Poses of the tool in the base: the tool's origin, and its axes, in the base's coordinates. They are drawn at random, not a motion.
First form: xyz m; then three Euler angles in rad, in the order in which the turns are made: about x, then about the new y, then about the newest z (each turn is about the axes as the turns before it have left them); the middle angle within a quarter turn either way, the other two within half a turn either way.
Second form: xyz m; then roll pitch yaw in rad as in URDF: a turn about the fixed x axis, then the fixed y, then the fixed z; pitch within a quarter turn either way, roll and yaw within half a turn. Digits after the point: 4 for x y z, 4 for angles.
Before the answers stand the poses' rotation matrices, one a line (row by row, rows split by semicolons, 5 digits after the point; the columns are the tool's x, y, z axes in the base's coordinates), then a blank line. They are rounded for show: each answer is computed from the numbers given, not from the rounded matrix.
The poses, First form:
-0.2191 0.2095 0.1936 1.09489 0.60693 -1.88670
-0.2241 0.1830 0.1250 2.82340 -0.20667 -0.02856
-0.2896 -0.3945 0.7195 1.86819 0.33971 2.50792
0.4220 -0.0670 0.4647 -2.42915 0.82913 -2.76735
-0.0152 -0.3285 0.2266 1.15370 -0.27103 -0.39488
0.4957 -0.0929 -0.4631 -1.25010 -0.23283 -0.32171
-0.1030 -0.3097 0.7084 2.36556 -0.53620 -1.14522
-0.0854 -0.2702 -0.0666 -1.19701 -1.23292 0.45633
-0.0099 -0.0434 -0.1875 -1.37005 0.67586 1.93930
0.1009 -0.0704 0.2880 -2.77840 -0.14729 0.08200
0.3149 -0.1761 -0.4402 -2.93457 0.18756 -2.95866
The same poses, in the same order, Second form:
-0.25519 0.78076 0.57035; -0.59298 0.33955 -0.73013; -0.76371 -0.52452 0.37632
0.97832 0.02795 -0.20520; -0.03705 -0.95125 -0.30619; -0.20376 0.30716 -0.92959
-0.75980 -0.55827 0.33321; -0.43024 0.04750 -0.90146; 0.48743 -0.82830 -0.27628
-0.62876 0.24695 0.73734; 0.72528 0.52819 0.44158; -0.28041 0.81243 -0.51121
0.88935 0.37065 -0.26772; -0.38178 0.27977 -0.88089; -0.25161 0.88563 0.39032
0.92310 0.30766 -0.23073; 0.10806 0.36829 0.92341; 0.36907 -0.87733 0.30672
0.35491 0.78298 -0.51087; 0.50230 -0.62057 -0.60215; -0.78850 -0.04291 -0.61353
0.29757 -0.14607 -0.94346; 0.94935 -0.05926 0.30860; -0.10098 -0.98750 0.12104
-0.28103 -0.72779 0.62557; 0.40683 0.50003 0.76450; -0.86920 0.46935 0.15557
0.98585 -0.08102 -0.14676; -0.02460 -0.93590 0.35141; -0.16582 -0.34283 -0.92465
-0.96607 0.17872 0.18646; 0.21572 0.95535 0.20194; -0.14204 0.23531 -0.96148

-0.2191 0.2095 0.1936 -0.9485 0.8690 -1.9772
-0.2241 0.1830 0.1250 2.8225 0.2052 -0.0379
-0.2896 -0.3945 0.7195 -1.8927 -0.5091 -2.6264
0.4220 -0.0670 0.4647 2.1324 0.2842 2.2850
-0.0152 -0.3285 0.2266 1.1557 0.2543 -0.4055
0.4957 -0.0929 -0.4631 -1.2345 -0.3780 0.1165
-0.1030 -0.3097 0.7084 -3.0718 0.9084 0.9557
-0.0854 -0.2702 -0.0666 -1.4488 0.1012 1.2671
-0.0099 -0.0434 -0.1875 1.2507 1.0536 2.1753
0.1009 -0.0704 0.2880 -2.7865 0.1666 -0.0250
0.3149 -0.1761 -0.4402 2.9016 0.1425 2.9219

